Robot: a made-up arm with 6 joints. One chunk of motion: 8 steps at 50 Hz.
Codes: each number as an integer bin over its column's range. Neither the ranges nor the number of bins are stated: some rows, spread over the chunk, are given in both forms.
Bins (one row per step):
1: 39 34 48 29 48 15
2: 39 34 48 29 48 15
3: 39 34 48 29 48 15
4: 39 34 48 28 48 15
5: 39 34 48 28 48 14
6: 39 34 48 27 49 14
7: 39 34 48 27 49 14
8: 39 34 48 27 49 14
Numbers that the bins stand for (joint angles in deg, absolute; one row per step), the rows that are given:
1: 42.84 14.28 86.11 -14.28 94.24 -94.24
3: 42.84 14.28 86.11 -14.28 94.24 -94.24
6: 42.84 14.28 86.11 -25.70 99.95 -99.95
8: 42.84 14.28 86.11 -25.70 99.95 -99.95
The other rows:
2: 42.84 14.28 86.11 -14.28 94.24 -94.24
4: 42.84 14.28 86.11 -19.99 94.24 -94.24
5: 42.84 14.28 86.11 -19.99 94.24 -99.95
7: 42.84 14.28 86.11 -25.70 99.95 -99.95

